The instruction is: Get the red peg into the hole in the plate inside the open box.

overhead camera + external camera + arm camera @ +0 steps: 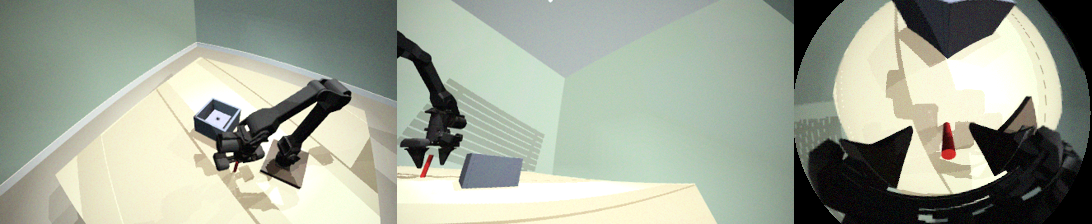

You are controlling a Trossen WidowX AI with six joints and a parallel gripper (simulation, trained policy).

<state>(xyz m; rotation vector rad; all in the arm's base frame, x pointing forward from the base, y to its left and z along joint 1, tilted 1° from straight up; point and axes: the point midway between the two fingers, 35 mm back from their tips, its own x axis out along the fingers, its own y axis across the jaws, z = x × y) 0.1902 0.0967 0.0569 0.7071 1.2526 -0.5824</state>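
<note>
Right now the red peg is 1 cm behind my gripper tip. The rest, counted from my gripper tip: blue box 14 cm ahead, 19 cm to the right, 1 cm below; plate 14 cm ahead, 19 cm to the right, 1 cm above.
</note>
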